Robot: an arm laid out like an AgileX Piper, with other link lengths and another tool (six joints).
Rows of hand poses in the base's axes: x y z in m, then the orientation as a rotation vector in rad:
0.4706 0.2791 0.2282 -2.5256 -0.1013 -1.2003
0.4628 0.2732 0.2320 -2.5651 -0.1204 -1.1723
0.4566 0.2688 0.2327 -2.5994 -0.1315 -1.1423
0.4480 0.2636 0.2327 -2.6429 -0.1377 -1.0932
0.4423 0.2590 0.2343 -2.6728 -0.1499 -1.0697
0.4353 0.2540 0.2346 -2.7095 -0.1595 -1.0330
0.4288 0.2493 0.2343 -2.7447 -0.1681 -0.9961
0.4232 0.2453 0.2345 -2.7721 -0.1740 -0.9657
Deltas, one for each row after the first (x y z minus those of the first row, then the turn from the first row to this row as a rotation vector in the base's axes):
-0.0078 -0.0059 0.0038 -0.0307 0.0260 0.0049
-0.0140 -0.0103 0.0045 -0.0543 0.0526 0.0070
-0.0226 -0.0155 0.0045 -0.0791 0.0939 0.0075
-0.0283 -0.0201 0.0061 -0.1021 0.1144 0.0094
-0.0353 -0.0251 0.0064 -0.1270 0.1449 0.0103
-0.0418 -0.0298 0.0061 -0.1508 0.1750 0.0109
-0.0474 -0.0338 0.0063 -0.1691 0.1993 0.0110

